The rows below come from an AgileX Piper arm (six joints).
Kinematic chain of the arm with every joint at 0, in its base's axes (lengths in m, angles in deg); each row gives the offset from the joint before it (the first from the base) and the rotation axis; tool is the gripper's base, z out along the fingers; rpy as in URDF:
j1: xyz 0 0 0.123 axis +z
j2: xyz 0 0 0 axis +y
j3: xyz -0.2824 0 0.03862 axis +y
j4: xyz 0.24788 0 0.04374 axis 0.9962 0 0.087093
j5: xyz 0 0 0 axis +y
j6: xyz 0.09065 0 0.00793 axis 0.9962 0 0.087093
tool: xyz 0 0 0 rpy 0 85 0
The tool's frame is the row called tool.
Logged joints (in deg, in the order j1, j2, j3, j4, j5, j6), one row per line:
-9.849 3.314 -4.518 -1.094 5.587 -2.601
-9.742 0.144 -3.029 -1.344 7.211 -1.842
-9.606 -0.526 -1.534 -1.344 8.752 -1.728
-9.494 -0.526 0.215 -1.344 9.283 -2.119
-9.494 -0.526 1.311 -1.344 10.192 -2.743
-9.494 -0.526 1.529 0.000 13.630 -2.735
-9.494 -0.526 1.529 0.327 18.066 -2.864
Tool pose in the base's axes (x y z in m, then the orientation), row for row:
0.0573 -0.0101 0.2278 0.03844 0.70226 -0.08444 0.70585
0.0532 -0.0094 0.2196 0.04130 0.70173 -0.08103 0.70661
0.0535 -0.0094 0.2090 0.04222 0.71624 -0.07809 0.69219
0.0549 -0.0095 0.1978 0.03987 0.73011 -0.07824 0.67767
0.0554 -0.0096 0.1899 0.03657 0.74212 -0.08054 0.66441
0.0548 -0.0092 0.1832 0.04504 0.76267 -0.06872 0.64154
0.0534 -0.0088 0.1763 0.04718 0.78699 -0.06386 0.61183
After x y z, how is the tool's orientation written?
As a quaternion, x y z w.
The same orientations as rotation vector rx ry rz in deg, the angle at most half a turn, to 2 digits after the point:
4.89 89.43 -10.75
5.26 89.33 -10.32
5.40 91.69 -10.00
5.13 94.00 -10.07
4.73 96.05 -10.42
5.88 99.61 -8.98
6.24 104.03 -8.44

